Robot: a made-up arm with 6 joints.
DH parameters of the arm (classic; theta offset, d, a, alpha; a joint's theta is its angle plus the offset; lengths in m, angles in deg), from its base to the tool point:
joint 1: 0 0.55 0.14 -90
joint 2: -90 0 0.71 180
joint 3: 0 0 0.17 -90
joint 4: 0 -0.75 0 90
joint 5: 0 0 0 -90
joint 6: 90 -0.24 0 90
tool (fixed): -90 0 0 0
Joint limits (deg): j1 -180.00..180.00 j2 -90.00..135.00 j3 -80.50..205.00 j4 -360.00..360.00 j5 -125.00..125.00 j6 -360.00..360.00
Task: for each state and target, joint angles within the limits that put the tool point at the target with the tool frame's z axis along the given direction. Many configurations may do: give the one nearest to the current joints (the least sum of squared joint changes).
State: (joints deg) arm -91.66 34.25 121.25 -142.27 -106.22 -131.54
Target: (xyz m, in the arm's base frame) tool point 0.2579 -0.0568 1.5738 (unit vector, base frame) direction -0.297 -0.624 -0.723
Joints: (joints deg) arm -60.00 40.50 153.97 -97.40 -125.00 -180.13
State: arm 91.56 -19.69 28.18 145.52 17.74 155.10
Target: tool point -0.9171 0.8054 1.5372 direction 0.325 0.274 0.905
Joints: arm 138.51 9.81 17.52 162.57 3.48 172.52
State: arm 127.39 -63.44 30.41 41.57 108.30 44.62
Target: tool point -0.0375 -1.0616 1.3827 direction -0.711 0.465 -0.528
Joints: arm 94.02 -75.07 25.56 27.85 94.11 52.04
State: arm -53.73 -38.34 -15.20 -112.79 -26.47 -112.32
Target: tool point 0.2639 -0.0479 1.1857 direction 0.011 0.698 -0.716
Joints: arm -67.28 -73.76 -59.16 -109.51 -83.85 -143.51
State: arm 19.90 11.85 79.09 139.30 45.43 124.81
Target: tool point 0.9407 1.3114 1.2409 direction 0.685 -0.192 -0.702
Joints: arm 49.61 52.76 63.05 119.06 39.48 105.29
